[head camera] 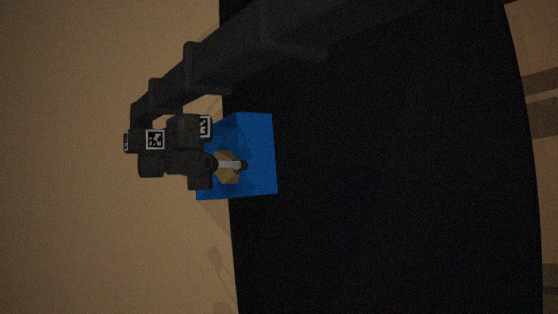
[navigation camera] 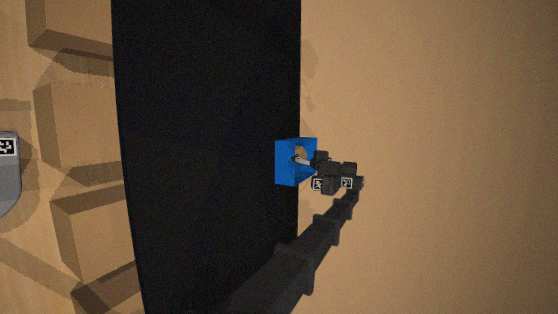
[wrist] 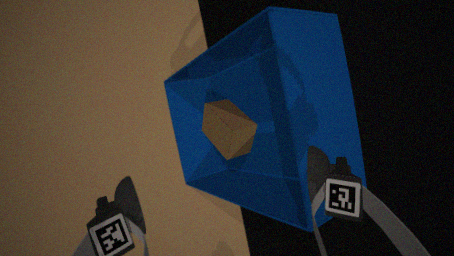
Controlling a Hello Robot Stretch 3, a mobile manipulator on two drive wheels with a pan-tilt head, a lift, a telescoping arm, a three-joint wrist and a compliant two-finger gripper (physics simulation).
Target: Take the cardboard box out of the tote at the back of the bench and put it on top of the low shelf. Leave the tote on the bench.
Path:
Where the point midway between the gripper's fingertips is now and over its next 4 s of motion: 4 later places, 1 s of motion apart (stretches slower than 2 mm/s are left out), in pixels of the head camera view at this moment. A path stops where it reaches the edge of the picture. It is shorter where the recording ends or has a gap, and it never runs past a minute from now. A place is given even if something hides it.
The gripper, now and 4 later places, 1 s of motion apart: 210,166; 235,166; 252,165; 247,166; 254,165

